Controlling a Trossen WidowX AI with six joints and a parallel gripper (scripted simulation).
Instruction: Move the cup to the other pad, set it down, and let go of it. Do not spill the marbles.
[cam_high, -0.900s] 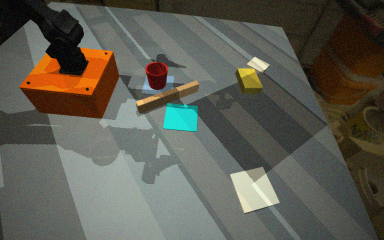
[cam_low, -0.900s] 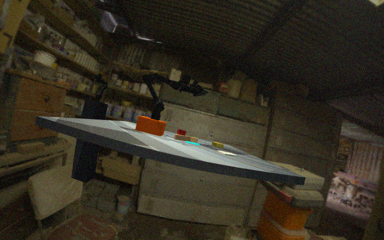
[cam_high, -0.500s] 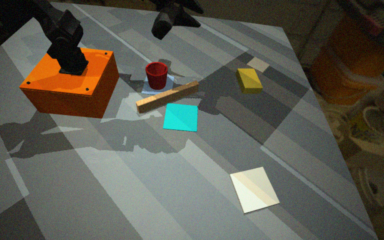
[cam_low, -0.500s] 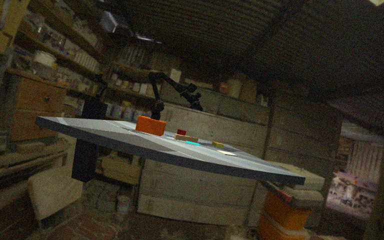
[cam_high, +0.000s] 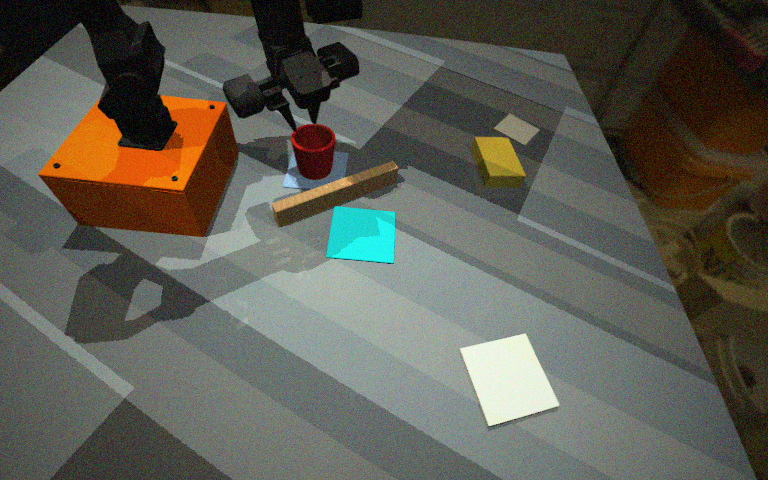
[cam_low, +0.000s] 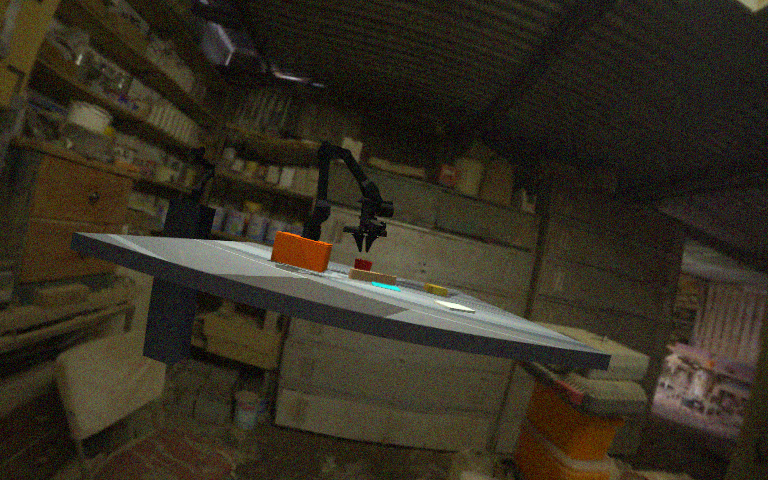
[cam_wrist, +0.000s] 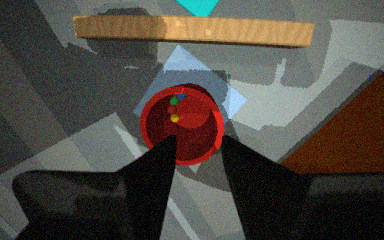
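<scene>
Right now the red cup is 7 cm below my gripper tip, 1 cm to the left of it and 1 cm ahead of it. Also, from my gripper tip: cyan pad 12 cm to the right, 12 cm below, 11 cm ahead; then pale blue pad 12 cm below, 2 cm to the left, 1 cm ahead; then yellow block 35 cm ahead, 9 cm below, 8 cm to the left.
</scene>
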